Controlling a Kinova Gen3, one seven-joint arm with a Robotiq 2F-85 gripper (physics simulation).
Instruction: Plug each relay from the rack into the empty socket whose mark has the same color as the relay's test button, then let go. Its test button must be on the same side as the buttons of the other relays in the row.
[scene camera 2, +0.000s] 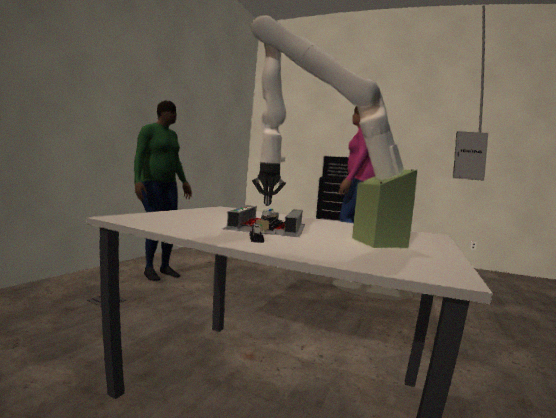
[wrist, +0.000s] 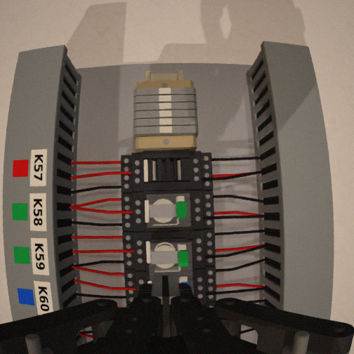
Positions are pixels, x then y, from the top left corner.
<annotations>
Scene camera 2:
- my gripper: 267, 205
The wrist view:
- my gripper: 164, 290
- relay: 163, 210
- relay: 172, 255
</annotations>
